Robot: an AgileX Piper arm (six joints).
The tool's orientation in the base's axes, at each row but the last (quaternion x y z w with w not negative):
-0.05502, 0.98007, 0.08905, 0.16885
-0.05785, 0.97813, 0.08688, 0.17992
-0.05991, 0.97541, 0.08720, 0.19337
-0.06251, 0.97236, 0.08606, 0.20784
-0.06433, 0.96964, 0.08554, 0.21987
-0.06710, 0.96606, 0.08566, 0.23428
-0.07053, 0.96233, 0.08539, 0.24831
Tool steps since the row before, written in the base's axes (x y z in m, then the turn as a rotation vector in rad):
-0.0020, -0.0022, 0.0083, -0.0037, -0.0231, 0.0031
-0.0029, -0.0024, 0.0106, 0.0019, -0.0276, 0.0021
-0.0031, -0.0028, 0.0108, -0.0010, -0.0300, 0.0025
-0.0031, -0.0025, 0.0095, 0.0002, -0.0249, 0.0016
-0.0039, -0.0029, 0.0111, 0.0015, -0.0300, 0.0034
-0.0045, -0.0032, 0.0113, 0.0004, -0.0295, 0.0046
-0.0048, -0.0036, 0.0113, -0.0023, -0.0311, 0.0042
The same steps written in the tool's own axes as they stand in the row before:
-0.0008, -0.0006, -0.0088, 0.0042, -0.0216, -0.0085
-0.0009, -0.0003, -0.0112, -0.0003, -0.0270, -0.0065
-0.0011, -0.0007, -0.0115, 0.0024, -0.0288, -0.0084
-0.0009, -0.0006, -0.0102, 0.0013, -0.0241, -0.0062
-0.0011, -0.0007, -0.0120, -0.0002, -0.0291, -0.0082
-0.0010, -0.0008, -0.0125, 0.0002, -0.0283, -0.0097
-0.0010, -0.0012, -0.0127, 0.0028, -0.0294, -0.0109

